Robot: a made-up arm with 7 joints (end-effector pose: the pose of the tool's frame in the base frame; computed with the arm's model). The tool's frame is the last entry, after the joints. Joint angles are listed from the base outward.
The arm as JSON. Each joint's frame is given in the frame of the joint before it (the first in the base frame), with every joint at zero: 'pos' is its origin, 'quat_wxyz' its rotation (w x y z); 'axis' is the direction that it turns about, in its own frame. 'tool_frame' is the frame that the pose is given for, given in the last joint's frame.
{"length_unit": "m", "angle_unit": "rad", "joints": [
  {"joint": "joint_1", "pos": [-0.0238, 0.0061, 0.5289], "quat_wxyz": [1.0, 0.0, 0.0, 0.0], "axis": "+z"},
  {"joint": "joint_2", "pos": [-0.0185, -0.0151, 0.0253], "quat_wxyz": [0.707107, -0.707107, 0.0, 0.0], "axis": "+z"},
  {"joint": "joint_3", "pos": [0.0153, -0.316, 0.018], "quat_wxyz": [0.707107, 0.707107, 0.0, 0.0], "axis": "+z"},
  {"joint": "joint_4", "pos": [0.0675, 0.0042, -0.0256], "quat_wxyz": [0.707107, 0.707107, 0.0, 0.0], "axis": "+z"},
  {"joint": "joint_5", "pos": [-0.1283, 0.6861, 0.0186], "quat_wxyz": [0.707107, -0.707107, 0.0, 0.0], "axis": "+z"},
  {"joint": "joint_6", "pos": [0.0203, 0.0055, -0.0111], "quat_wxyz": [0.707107, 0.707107, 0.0, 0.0], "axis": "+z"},
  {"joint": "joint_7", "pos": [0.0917, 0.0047, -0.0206], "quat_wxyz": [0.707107, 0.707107, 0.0, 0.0], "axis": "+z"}
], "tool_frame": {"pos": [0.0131, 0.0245, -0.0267], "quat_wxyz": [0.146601, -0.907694, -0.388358, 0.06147]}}
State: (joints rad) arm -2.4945 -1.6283 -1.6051 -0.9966 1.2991 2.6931 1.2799
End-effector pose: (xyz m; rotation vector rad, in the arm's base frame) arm 0.2814 0.9255 0.4368 -0.5698 2.2078 -2.1370
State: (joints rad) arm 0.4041 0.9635 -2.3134 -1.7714 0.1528 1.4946 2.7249
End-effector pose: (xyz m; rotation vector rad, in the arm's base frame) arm 0.1409 -0.6035 1.1439 0.3891 0.7968 0.6397
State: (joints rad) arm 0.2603 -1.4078 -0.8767 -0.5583 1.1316 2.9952 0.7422
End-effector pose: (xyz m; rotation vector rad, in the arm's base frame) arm -0.8392 -0.4833 0.8405 -1.8018 0.7083 -0.6058
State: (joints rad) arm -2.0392 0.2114 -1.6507 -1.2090 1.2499 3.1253 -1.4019
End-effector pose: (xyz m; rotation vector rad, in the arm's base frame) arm -0.5516 0.2711 1.2646 2.5016 0.2091 1.5034
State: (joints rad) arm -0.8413 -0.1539 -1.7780 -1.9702 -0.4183 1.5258 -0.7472
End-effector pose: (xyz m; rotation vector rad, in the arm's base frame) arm -0.7662 -0.4060 0.6274 0.6076 0.1150 -2.5792
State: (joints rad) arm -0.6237 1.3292 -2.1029 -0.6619 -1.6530 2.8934 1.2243
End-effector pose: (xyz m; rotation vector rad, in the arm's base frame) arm 0.4286 -0.7479 0.9030 -1.9543 -0.4410 0.2540
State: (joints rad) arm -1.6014 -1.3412 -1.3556 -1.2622 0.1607 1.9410 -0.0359
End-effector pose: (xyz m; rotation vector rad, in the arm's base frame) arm -0.7281 0.6822 0.8609 0.2734 2.1140 1.1241
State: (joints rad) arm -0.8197 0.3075 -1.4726 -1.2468 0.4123 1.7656 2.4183
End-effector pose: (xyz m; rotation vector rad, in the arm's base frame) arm -0.3490 -0.6761 1.1731 -0.0299 0.5063 0.7715
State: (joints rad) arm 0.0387 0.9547 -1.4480 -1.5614 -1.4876 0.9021 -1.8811
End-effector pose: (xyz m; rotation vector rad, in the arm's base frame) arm 0.3221 -0.8293 0.7341 -0.2847 2.2343 -1.2316
